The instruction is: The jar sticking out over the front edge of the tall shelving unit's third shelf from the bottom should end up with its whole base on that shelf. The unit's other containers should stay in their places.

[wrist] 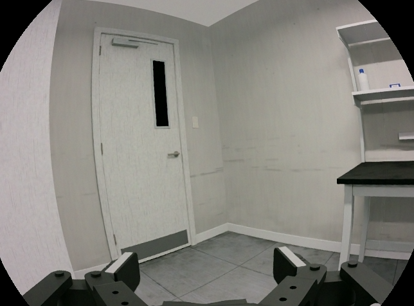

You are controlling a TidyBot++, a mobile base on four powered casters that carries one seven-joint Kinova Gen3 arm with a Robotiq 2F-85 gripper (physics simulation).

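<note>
My gripper [205, 266] is open and empty at the bottom of the wrist view, its two dark fingers with pale pads standing wide apart over the view of the floor. The tall shelving unit, its third shelf and the jar do not show in this view.
A closed white door [135, 150] stands at the left, beside a pale vertical surface [27, 150] at the far left. A bench with a black top [385, 172] stands at the right. Above it, a wall shelf [385, 94] holds a white bottle [363, 80] with a blue cap.
</note>
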